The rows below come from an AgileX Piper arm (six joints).
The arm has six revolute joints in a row. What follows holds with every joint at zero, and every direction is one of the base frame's.
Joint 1 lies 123 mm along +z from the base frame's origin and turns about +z.
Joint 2 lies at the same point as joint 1 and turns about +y.
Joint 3 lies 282.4 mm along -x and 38.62 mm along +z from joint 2 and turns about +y.
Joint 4 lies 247.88 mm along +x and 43.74 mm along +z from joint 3 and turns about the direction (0.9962, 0, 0.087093).
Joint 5 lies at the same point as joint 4 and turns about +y.
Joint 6 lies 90.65 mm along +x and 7.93 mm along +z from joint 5 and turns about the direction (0.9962, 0, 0.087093).
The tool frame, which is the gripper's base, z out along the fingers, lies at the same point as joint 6; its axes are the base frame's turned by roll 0, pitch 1.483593 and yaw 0 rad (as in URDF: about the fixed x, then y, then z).
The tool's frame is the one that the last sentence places.
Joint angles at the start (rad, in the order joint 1, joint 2, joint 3, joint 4, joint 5, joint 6): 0.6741, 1.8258, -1.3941, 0.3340, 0.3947, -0.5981
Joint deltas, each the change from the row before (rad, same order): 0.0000, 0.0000, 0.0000, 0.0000, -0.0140, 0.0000; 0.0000, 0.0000, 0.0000, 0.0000, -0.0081, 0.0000; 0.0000, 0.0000, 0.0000, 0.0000, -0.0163, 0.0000; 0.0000, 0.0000, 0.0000, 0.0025, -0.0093, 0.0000; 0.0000, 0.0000, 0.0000, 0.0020, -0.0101, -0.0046; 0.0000, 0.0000, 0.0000, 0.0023, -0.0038, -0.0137; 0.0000, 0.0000, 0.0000, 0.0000, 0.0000, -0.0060
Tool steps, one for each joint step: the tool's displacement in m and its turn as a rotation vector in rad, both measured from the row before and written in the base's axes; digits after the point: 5 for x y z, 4 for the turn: 0.00089, 0.00022, 0.00089, 0.0070, -0.0113, -0.0043; 0.00051, 0.00012, 0.00052, 0.0041, -0.0065, -0.0025; 0.00102, 0.00023, 0.00105, 0.0082, -0.0132, -0.0050; 0.00054, 0.00019, 0.00063, 0.0065, -0.0060, -0.0037; 0.00059, 0.00018, 0.00068, 0.0041, -0.0096, -0.0010; 0.00020, 0.00010, 0.00027, -0.0039, -0.0096, 0.0064; 0.00000, 0.00000, 0.00000, -0.0033, -0.0035, 0.0037
